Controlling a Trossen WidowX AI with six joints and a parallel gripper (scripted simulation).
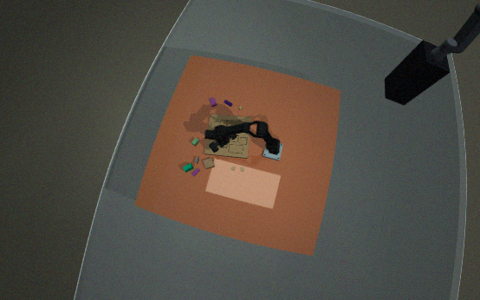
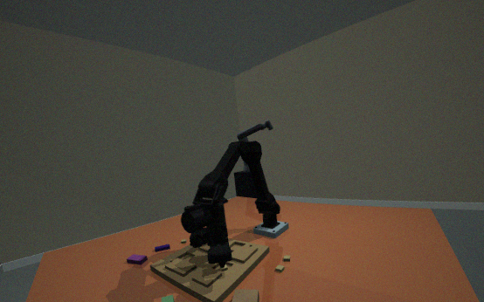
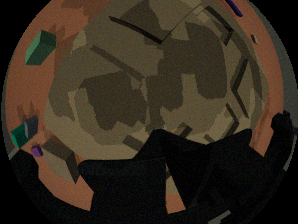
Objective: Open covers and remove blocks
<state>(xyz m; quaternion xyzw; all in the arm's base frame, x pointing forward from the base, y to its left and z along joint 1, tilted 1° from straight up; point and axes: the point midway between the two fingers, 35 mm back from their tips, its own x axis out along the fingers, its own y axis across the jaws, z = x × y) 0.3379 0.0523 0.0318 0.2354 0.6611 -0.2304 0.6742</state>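
The tan puzzle board is 60 mm to the right of my gripper tip and 10 mm behind it. Also, from my gripper tip: dark purple block: 320 mm to the right, 60 mm ahead, 10 mm below.
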